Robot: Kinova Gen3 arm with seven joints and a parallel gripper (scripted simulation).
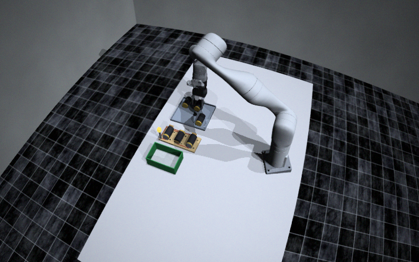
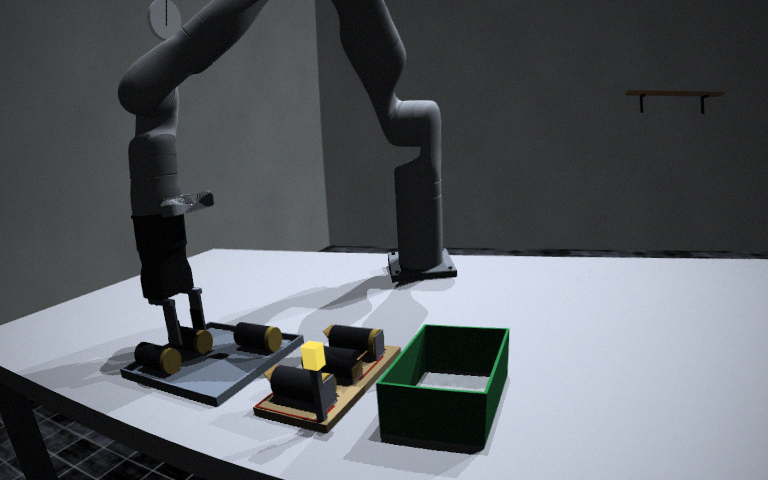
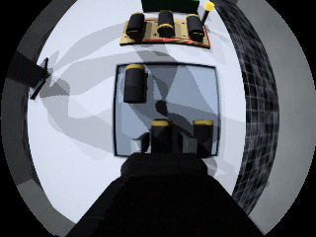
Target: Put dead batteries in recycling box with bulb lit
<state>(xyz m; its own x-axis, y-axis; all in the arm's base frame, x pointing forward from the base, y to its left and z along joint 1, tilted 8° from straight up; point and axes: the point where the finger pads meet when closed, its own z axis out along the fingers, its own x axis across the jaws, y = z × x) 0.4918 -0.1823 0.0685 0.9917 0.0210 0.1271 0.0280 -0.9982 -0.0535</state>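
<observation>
Right now my hand is 10 mm short of the grey tray, 50 mm to the right of it and 40 mm above it. Round my hand: green recycling box 10 mm ahead, 380 mm to the left, 30 mm below.
</observation>
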